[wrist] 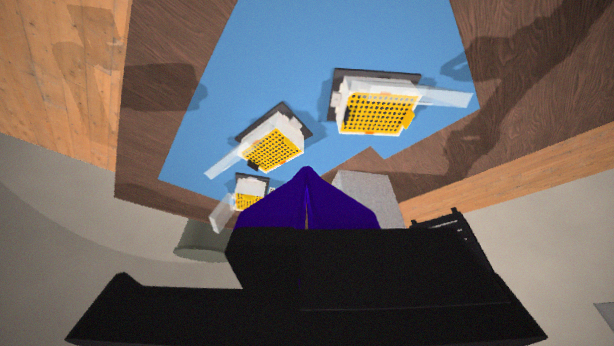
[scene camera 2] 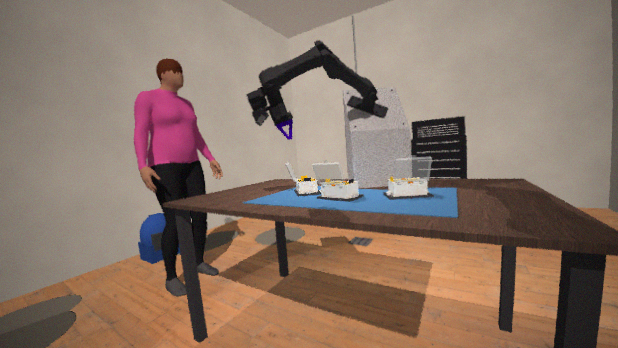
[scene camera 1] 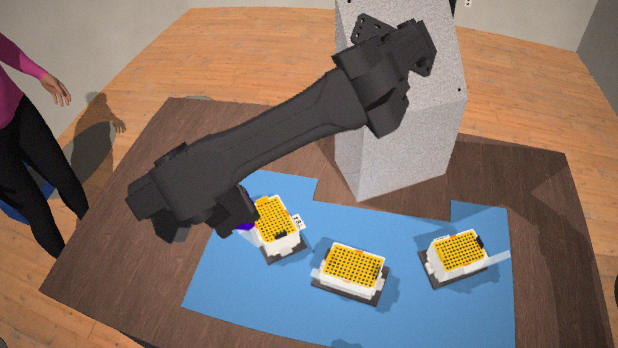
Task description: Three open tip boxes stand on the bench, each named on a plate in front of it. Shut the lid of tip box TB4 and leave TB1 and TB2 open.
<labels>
The same spot on a blue mat: (scene camera 2: 444, 203) is (scene camera 1: 501, 307).
</labels>
